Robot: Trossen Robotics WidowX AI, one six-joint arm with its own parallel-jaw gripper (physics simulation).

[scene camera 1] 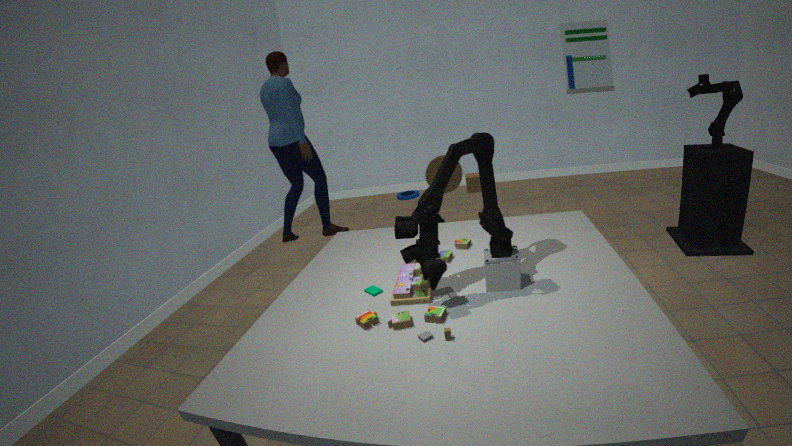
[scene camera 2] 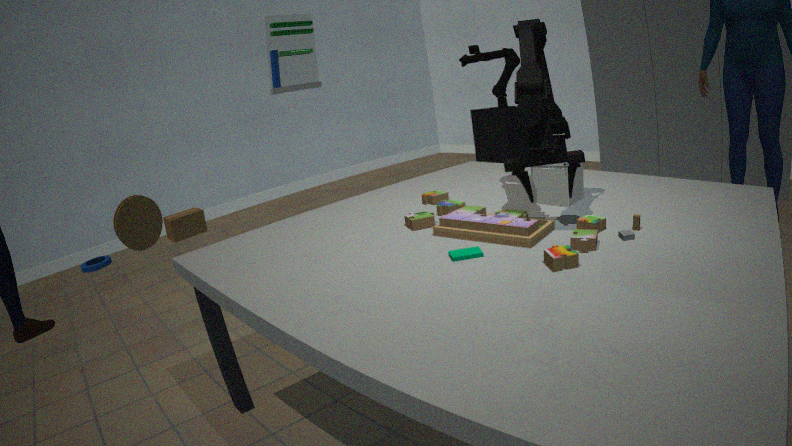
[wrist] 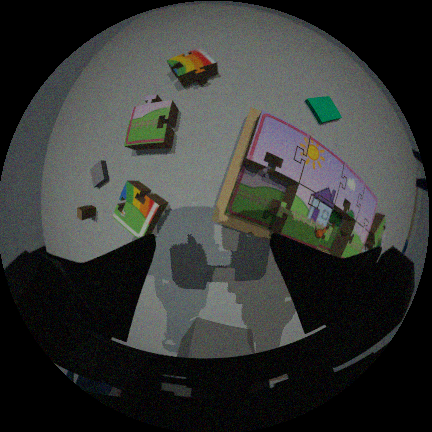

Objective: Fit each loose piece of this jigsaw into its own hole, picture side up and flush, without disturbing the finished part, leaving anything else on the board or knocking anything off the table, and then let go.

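Note:
My gripper is open and empty, low beside the jigsaw board. The finished part sits in the board. In the wrist view, a sunken hole shows at its near left corner and a dark gap farther right. Loose pieces lie picture side up: a rainbow piece, a green-and-lilac piece, a green piece with a rainbow corner, and several beyond the board's other end, including a green one.
A teal tile lies beside the board. A grey block and a small brown block lie near the loose pieces. The arm's pale base stands on the table.

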